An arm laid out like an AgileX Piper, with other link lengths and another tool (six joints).
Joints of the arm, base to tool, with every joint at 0 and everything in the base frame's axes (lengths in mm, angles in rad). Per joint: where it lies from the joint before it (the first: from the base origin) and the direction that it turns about. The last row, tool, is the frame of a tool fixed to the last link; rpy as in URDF.
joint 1: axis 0 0 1 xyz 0 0 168.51
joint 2: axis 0 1 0 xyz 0 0 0
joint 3: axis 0 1 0 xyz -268.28 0 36.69
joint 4: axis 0.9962 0 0.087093 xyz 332.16 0 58.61
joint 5: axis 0 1 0 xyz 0 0 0
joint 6: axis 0.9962 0 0.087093 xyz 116.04 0 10.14
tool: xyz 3.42 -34 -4.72 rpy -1.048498 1.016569 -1.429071
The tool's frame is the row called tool.
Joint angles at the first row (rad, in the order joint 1, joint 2, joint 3, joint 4, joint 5, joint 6):
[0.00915, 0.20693, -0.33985, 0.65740, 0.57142, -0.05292]
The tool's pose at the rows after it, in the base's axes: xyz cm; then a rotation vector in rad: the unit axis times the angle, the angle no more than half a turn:
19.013, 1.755, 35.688, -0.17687, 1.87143, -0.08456
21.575, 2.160, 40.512, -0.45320, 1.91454, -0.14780
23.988, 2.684, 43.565, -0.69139, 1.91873, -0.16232
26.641, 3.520, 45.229, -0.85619, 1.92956, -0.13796
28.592, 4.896, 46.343, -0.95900, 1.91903, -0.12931
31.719, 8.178, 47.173, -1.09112, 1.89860, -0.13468
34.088, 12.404, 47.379, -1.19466, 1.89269, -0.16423
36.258, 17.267, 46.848, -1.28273, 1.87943, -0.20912
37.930, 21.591, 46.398, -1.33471, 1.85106, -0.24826
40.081, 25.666, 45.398, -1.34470, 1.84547, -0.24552
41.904, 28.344, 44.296, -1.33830, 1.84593, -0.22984
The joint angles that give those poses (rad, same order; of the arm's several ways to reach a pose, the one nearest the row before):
[0.00911, 0.38401, -0.55347, 0.58982, 0.71560, -0.09478]
[0.00913, 0.61305, -0.81206, 0.55654, 0.90819, -0.24407]
[0.00915, 0.78437, -1.00658, 0.55428, 1.06769, -0.38179]
[0.02842, 0.93788, -1.16345, 0.54944, 1.17780, -0.44996]
[0.08178, 1.04109, -1.27396, 0.51860, 1.22050, -0.46176]
[0.20029, 1.19593, -1.42585, 0.44044, 1.23985, -0.43932]
[0.33725, 1.33846, -1.56627, 0.32995, 1.25078, -0.36710]
[0.46644, 1.48882, -1.70455, 0.21918, 1.25384, -0.29576]
[0.55956, 1.62386, -1.83933, 0.13838, 1.25384, -0.24555]
[0.61570, 1.78138, -2.00128, 0.10789, 1.25471, -0.19831]
[0.63866, 1.90599, -2.13334, 0.10556, 1.25471, -0.17258]

